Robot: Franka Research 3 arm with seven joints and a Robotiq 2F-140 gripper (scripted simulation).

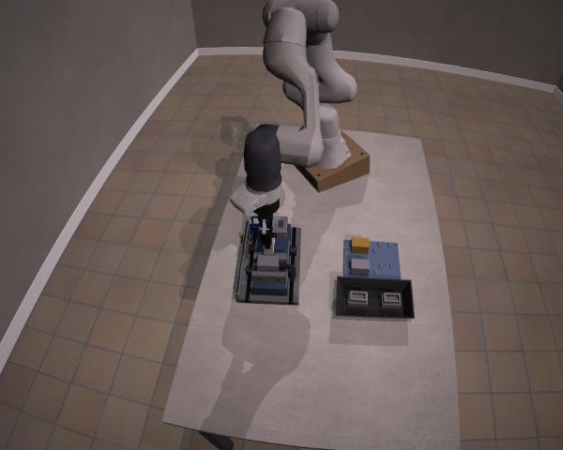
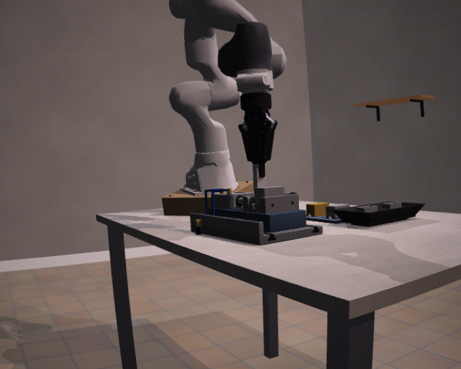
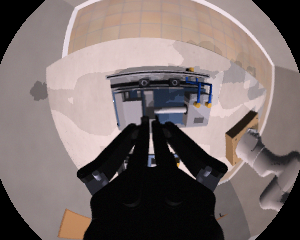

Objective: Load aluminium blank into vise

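Right now the dark rail is 10 cm below my hand, 9 cm to the right of it and 4 cm behind it. Round my hand: brass blank: 30 cm to the left, 11 cm below, 9 cm behind.
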